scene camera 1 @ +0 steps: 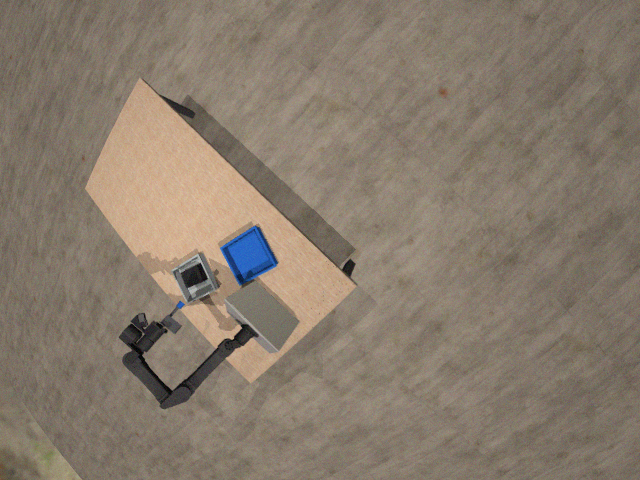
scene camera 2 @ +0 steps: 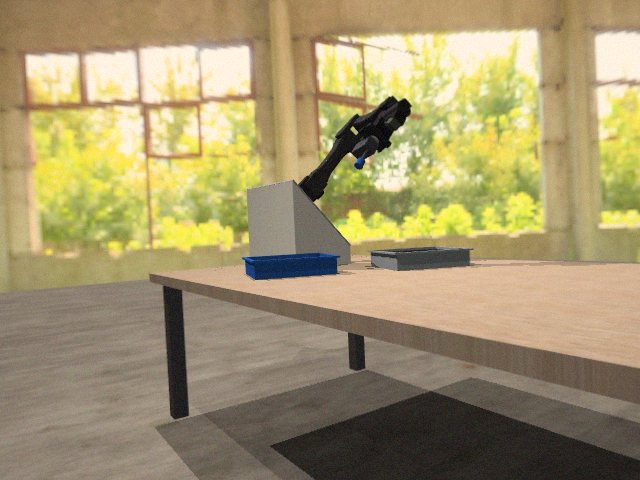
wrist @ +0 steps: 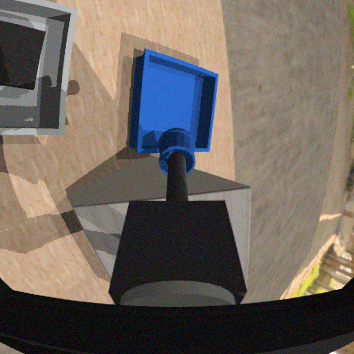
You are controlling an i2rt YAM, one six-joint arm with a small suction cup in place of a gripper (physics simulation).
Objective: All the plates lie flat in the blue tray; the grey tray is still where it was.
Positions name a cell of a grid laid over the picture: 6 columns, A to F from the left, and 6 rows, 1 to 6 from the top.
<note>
The suction cup (scene camera 2: D2) carries nothing. The table carries a blue tray (scene camera 2: C4). Further things: a grey tray (scene camera 2: E4).
The blue tray shows as well in scene camera 1 (scene camera 1: C4) and in the wrist view (wrist: C2). The grey tray shows as well in scene camera 1 (scene camera 1: B4) and in the wrist view (wrist: A2). The suction cup is seen too in the wrist view (wrist: C3).
</note>
